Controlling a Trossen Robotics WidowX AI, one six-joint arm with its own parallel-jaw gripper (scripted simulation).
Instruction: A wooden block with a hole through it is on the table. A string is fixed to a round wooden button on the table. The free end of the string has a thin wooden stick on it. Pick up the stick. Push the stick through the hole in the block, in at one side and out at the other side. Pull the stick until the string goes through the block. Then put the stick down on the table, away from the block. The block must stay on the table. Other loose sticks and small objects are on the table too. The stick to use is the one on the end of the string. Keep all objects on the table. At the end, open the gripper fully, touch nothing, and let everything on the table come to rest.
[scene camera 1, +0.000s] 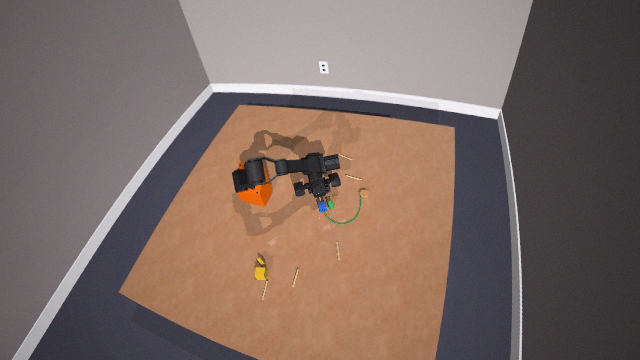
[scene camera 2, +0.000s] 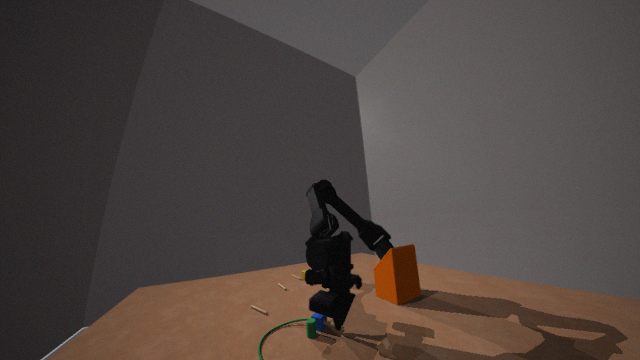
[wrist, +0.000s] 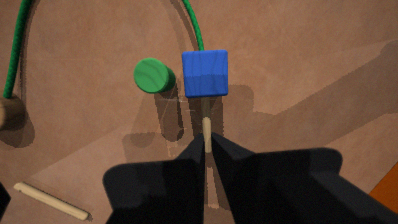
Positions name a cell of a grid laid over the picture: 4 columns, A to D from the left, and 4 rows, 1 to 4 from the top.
gripper: scene camera 1 B3; scene camera 2 C4; wrist C3
